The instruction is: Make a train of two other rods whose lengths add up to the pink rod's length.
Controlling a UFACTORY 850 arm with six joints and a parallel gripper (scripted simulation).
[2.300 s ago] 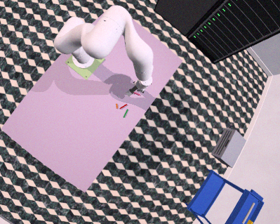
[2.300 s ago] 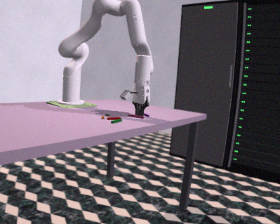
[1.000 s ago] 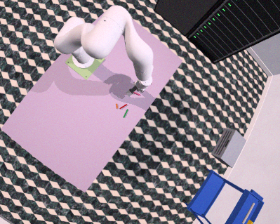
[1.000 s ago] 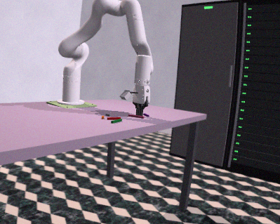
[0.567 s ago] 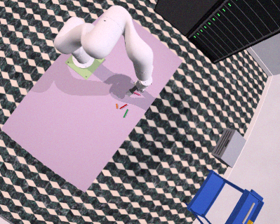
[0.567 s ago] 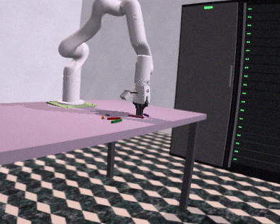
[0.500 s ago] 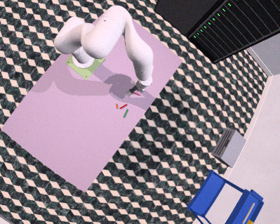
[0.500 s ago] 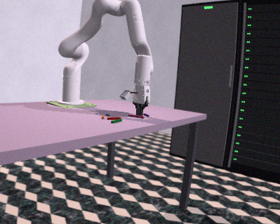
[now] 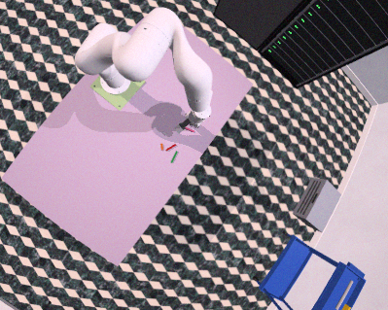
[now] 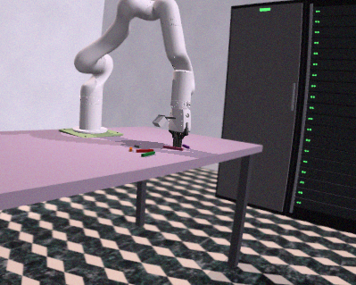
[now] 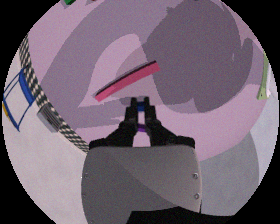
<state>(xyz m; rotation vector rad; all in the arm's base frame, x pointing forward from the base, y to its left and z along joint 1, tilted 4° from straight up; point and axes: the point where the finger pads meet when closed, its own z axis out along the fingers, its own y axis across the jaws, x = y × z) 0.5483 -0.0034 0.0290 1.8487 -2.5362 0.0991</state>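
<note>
My hand is 4 cm to the left of the pink rod and 2 cm above it. Also, from my hand: purple rod: 5 cm to the left, 2 cm below, 2 cm ahead; then grey rod: 14 cm to the right, 11 cm behind, 2 cm below; then small blue rod: 2 cm below.
</note>
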